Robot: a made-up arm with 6 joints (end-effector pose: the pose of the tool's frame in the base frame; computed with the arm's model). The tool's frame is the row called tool.
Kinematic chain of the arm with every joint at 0, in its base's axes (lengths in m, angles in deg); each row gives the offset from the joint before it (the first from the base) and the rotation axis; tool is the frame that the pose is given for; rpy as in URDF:
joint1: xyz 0 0 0.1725 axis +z
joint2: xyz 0 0 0 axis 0.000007 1 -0.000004
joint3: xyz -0.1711 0 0.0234 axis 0.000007 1 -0.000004
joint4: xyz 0.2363 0 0.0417 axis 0.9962 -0.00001 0.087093
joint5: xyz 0 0 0 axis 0.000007 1 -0.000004
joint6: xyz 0.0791 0 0.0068 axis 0.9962 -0.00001 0.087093
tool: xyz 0 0 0 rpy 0 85 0
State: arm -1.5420 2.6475 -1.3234 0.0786 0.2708 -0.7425
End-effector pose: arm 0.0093 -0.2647 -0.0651 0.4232 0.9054 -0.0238 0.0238
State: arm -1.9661 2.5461 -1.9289 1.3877 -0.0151 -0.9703
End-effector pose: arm -0.1705 -0.4058 0.1064 0.8067 0.3173 -0.3531 0.3518
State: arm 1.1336 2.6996 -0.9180 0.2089 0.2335 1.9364
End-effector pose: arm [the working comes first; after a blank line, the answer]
Working (the frame after each row of the table, in the pose's form):
after joint1: 0.0000 0.0000 0.1725 0.0000 0.0000 0.5369 0.8436
after joint2: 0.0000 0.0000 0.1725 -0.5239 0.8231 0.1177 0.1849
after joint3: 0.0697 0.1492 0.2245 -0.4175 0.6560 0.3376 0.5305
after joint4: 0.0661 0.1413 -0.0153 -0.3542 0.6913 0.2725 0.5679
after joint5: 0.0661 0.1413 -0.0153 -0.3835 0.7527 0.2293 0.4835
after joint6: 0.0510 0.1181 -0.0897 0.2335 0.6424 -0.4531 0.5723

0.0510 0.1181 -0.0897 -0.4782 -0.8603 0.1763 0.0120
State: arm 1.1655 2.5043 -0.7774 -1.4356 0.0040 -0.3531
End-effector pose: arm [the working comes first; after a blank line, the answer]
Working (the frame after each row of the table, in the pose's form):
after joint1: 0.0000 0.0000 0.1725 0.0000 0.0000 0.5503 0.8350
after joint2: 0.0000 0.0000 0.1725 -0.5226 0.7929 0.1724 0.2616
after joint3: 0.0597 0.1392 0.2555 -0.4183 0.6346 0.3576 0.5426
after joint4: 0.0615 0.1433 0.0156 -0.7069 0.2198 0.6541 0.1551
after joint5: 0.0615 0.1433 0.0156 -0.7082 0.2201 0.6527 0.1547
after joint6: 0.0597 0.1380 -0.0636 -0.7277 0.0916 0.6787 0.0383

0.0597 0.1380 -0.0636 0.9950 -0.0934 -0.0088 0.0337
